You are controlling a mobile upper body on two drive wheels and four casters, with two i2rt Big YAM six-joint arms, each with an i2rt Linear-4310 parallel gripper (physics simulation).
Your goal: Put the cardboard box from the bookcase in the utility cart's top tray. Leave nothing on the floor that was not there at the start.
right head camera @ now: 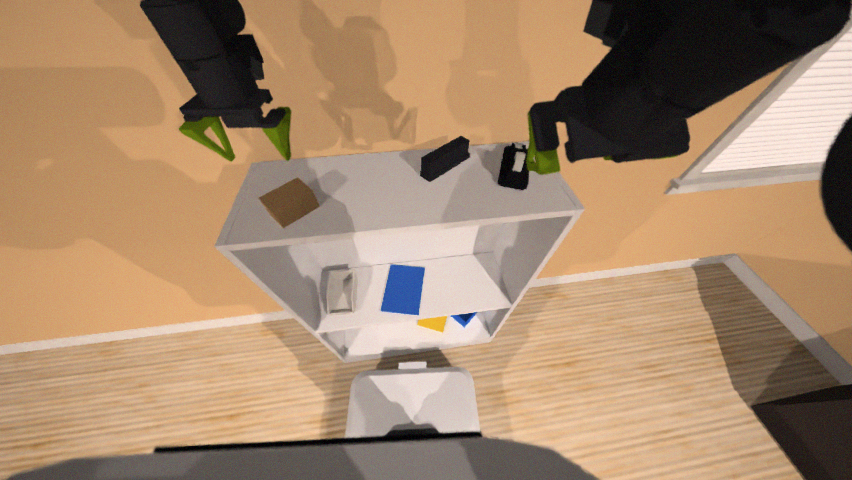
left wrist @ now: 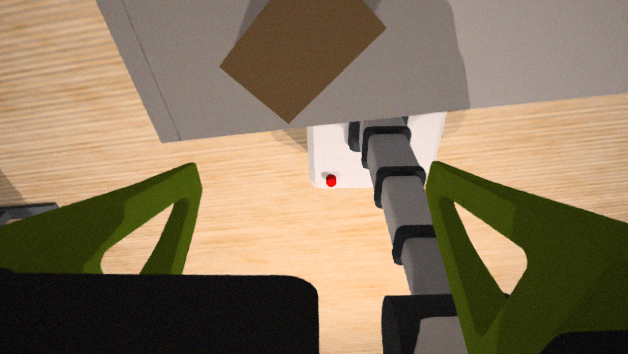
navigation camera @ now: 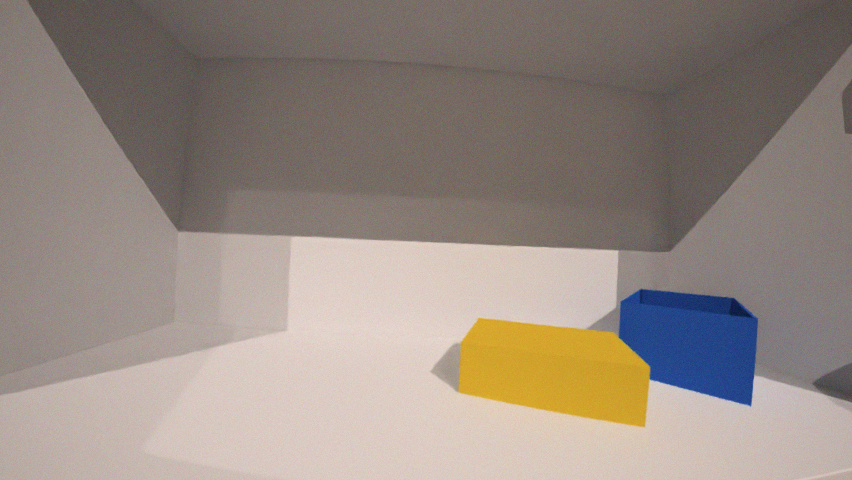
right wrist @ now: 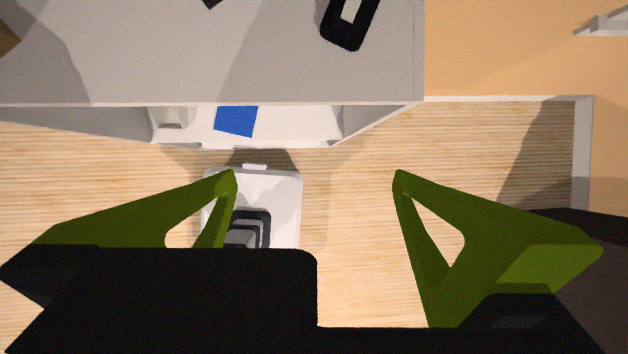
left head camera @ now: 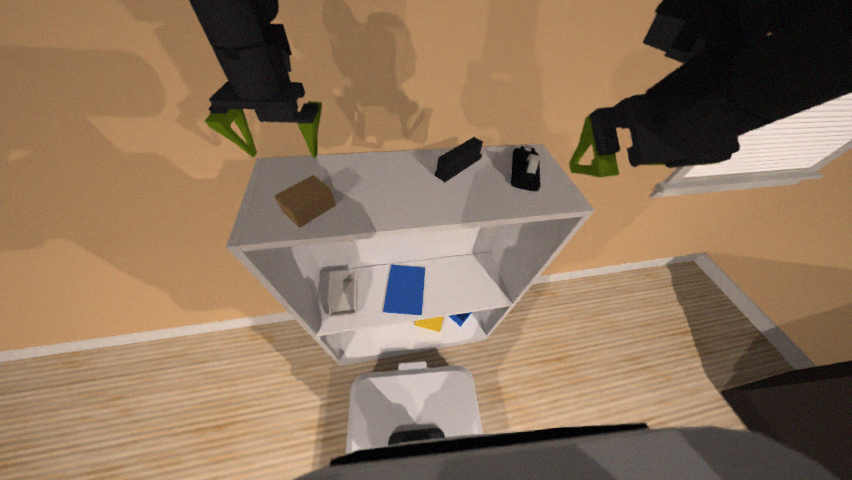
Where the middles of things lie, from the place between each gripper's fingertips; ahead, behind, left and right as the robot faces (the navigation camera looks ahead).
Scene:
Now: right hand 150 mm short of the brown cardboard box (left head camera: 303, 202), 460 mm to the right of it and 200 mm above it. Also, from my right hand: blue book (left head camera: 404, 295) 210 mm ahead, 260 mm to the left, 760 mm below; then grey holder (left head camera: 342, 297) 190 mm ahead, 490 mm to the left, 730 mm below; then blue bin (navigation camera: 707, 344) 270 mm ahead, 60 mm to the right, 1150 mm below.
My left hand is 130 mm above the brown cardboard box, 20 mm short of it and 10 mm to the right of it. From my left hand the other things lie so: yellow box (navigation camera: 593, 374) 1090 mm below, 330 mm to the right, 100 mm ahead; then blue book 690 mm below, 200 mm to the right, 90 mm ahead; then grey holder 660 mm below, 60 mm ahead, 30 mm to the left.

